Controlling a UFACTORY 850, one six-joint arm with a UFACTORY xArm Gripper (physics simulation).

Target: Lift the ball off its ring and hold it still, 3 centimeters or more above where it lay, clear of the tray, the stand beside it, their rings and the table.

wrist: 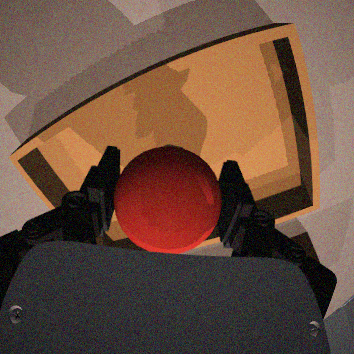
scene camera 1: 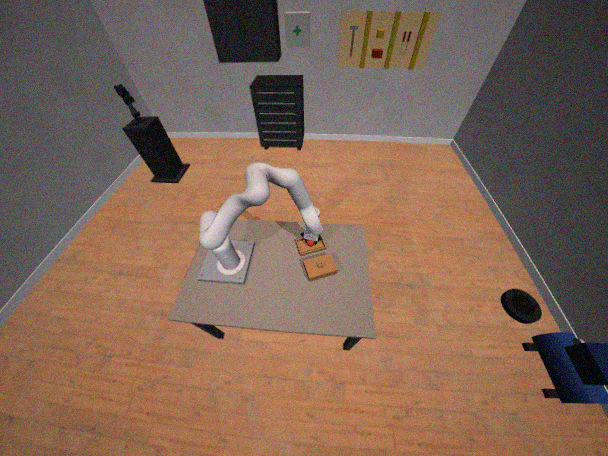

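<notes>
The red ball (scene camera 1: 310, 243) (wrist: 167, 200) sits low in the orange-brown tray (scene camera 1: 312, 252) (wrist: 240, 100), between the gripper's fingers. My gripper (scene camera 1: 311, 239) (wrist: 169, 173) reaches down over the tray and is shut on the ball, with one black finger against each side of it. The ball's ring is largely or wholly hidden under the ball. The stand (scene camera 1: 311, 271), an orange-brown block, lies beside the tray on its nearer side in the scene view, with a small ring (scene camera 1: 320, 264) on top.
The tray and the stand are on the grey table (scene camera 1: 280, 305), with a narrow gap between them. The arm's base plate (scene camera 1: 210, 275) is at the table's left. The tray's walls surround the ball and the fingertips. A black drawer cabinet (scene camera 1: 280, 112) stands far behind.
</notes>
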